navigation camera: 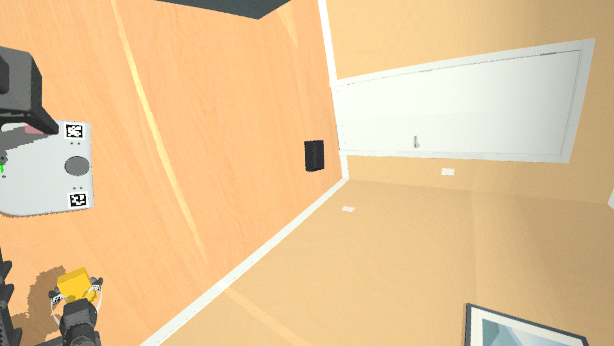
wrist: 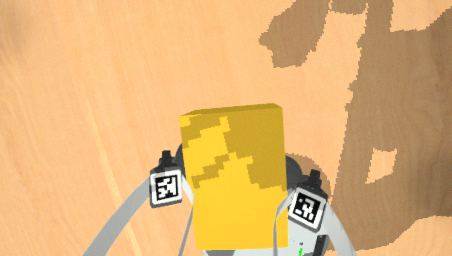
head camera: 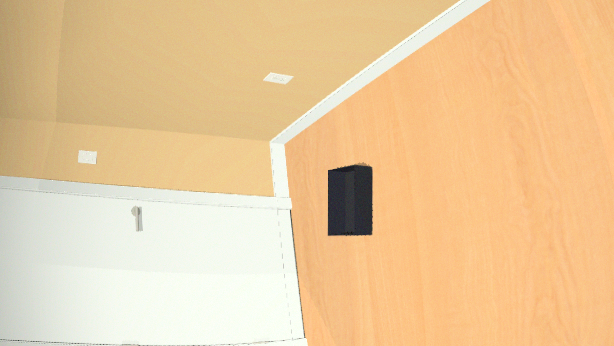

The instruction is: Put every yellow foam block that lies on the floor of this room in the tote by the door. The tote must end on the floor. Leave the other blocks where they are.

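Pixels of known places: gripper, fingertip midpoint: (navigation camera: 77,284); robot's base, link origin: (navigation camera: 77,164).
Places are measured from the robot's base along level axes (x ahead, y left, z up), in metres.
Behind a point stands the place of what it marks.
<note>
The dark navy tote (head camera: 350,202) @[x 1.766, y 0.073, z 0.002 m] (navigation camera: 314,155) @[x 1.768, y 0.068, z 0.004 m] stands on the wood floor by the white door (head camera: 175,300) @[x 2.137, y 0.638, z 0.737 m] (navigation camera: 450,110) @[x 2.178, y 0.521, z 1.217 m], near the room's corner. Its inside is too dark to make out. A yellow foam block (navigation camera: 75,280) @[x -0.023, y -0.287, z 0.509 m] (wrist: 240,220) is between the fingertips of my gripper (navigation camera: 76,291) @[x -0.022, y -0.321, z 0.463 m] (wrist: 239,165) @[x -0.022, y -0.321, z 0.463 m], which is shut on it. In the wrist view the block's long face shows, with a finger pressed on each side, above the floor. In the navigation view gripper and block are at the lower left, well apart from the tote. The gripper does not show in the head view.
My base (navigation camera: 35,187) @[x -0.115, y -0.072, z 0.160 m] is at the navigation view's left edge. A white baseboard (head camera: 380,72) @[x 1.574, y -0.516, z 0.017 m] (navigation camera: 280,239) @[x 1.193, y -0.653, z 0.086 m] runs along the wall to the corner near the tote. A dark object (navigation camera: 250,9) @[x 0.819, y 1.046, z 0.110 m] is at the top of the navigation view. A framed picture (navigation camera: 467,325) @[x 1.057, y -0.686, z 1.399 m] hangs at its lower right.
</note>
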